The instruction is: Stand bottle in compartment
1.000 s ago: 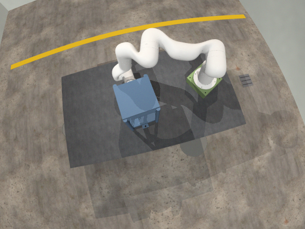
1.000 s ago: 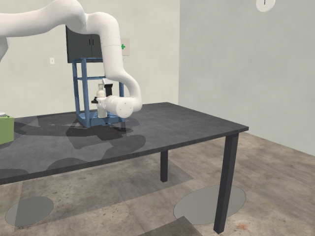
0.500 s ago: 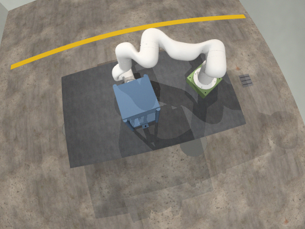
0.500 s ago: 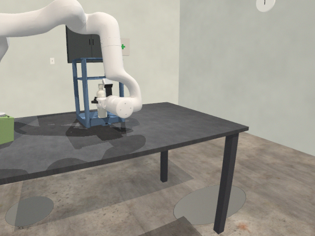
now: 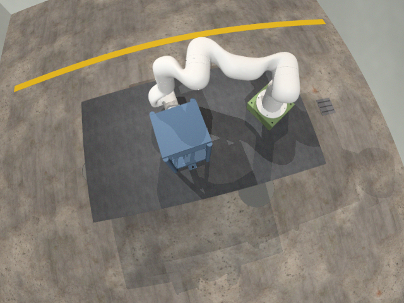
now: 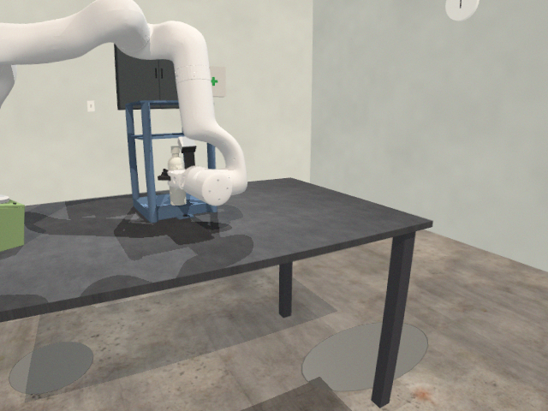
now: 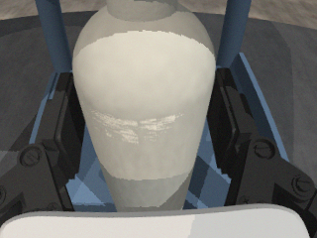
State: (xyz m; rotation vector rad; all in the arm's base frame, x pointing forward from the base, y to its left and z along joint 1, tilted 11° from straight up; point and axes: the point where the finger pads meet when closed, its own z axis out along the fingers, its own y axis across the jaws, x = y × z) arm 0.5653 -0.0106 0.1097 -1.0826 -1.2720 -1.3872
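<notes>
The white bottle is 2 cm above my hand. Round my hand: shelving unit 6 cm to the left, 5 cm above.
</notes>
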